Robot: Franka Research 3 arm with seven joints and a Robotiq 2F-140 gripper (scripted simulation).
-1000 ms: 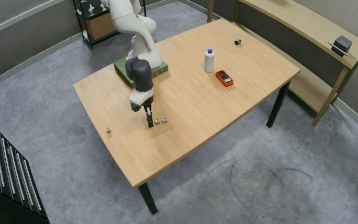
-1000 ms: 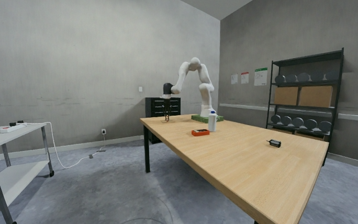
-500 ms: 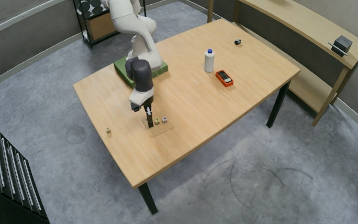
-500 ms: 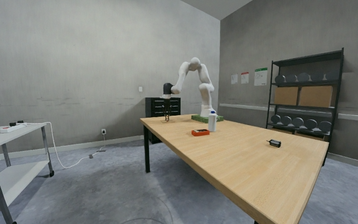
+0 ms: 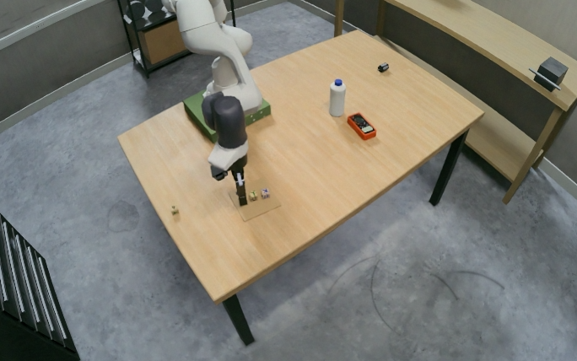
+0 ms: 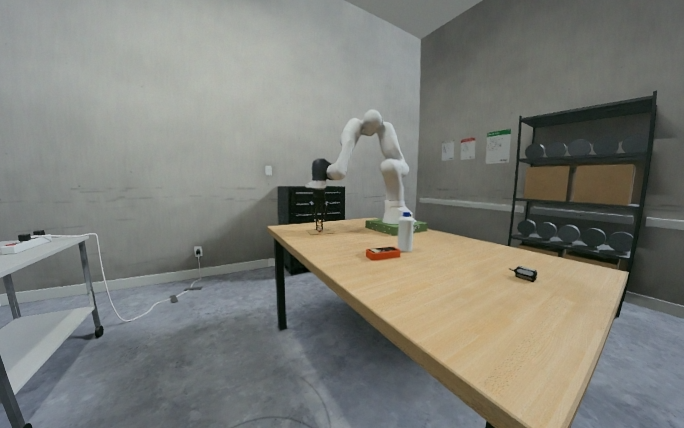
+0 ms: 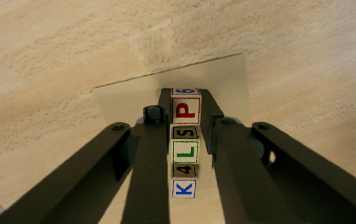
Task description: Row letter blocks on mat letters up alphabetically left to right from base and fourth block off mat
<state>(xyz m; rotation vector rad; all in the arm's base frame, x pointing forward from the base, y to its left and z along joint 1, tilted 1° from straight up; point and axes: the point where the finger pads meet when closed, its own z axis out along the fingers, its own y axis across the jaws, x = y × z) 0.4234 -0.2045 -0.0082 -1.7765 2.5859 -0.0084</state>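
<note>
My hand is 1 cm short of the block, 4 cm to the right of it and 2 cm above it. The rest, counted from my hand: white bottle: 16 cm behind, 56 cm to the left, 4 cm above; then tan mat: 1 cm ahead, 4 cm to the left, 4 cm below; then orange meter: 2 cm behind, 58 cm to the left, 2 cm below.
</note>
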